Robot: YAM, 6 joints.
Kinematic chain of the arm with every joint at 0, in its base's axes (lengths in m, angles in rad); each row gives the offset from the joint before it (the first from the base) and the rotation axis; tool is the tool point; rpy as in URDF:
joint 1: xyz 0 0 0.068 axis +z
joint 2: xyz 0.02 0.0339 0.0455 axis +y
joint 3: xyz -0.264 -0.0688 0 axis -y
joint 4: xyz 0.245 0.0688 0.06 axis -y
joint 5: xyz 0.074 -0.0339 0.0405 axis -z
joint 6: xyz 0.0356 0 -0.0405 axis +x
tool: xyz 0 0 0 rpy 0 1.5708 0
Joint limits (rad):
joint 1: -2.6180..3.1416
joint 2: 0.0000..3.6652
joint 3: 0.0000..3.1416
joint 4: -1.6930..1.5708
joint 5: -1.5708..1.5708
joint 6: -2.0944..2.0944
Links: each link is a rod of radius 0.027 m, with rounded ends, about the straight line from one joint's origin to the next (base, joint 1, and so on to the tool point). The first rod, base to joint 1, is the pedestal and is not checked.
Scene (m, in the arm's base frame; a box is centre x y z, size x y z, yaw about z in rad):
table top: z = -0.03
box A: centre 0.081 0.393 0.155 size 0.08 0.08 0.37 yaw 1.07
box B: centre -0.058 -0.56 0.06 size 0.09 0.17 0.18 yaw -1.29
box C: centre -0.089 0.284 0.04 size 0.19 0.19 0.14 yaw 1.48
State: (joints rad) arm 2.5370 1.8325 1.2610 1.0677 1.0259 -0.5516
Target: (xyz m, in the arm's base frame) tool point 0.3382 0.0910 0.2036
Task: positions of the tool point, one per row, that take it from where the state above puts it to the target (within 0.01 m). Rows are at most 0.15 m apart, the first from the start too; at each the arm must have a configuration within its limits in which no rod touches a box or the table.
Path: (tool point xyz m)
1: -0.2239 0.3132 0.3778
2: -0.1207 0.3334 0.4223
3: -0.0225 0.3176 0.4632
4: 0.0580 0.2708 0.4997
5: 0.1110 0.2023 0.5309
6: 0.1309 0.1246 0.5564
7: 0.1172 0.0514 0.5754
8: 0.0749 -0.0046 0.5875
9: 0.1917 0.0449 0.5252
10: 0.2787 0.0777 0.4301
11: 0.3282 0.0926 0.3174
12: 0.3382 0.0910 0.2036

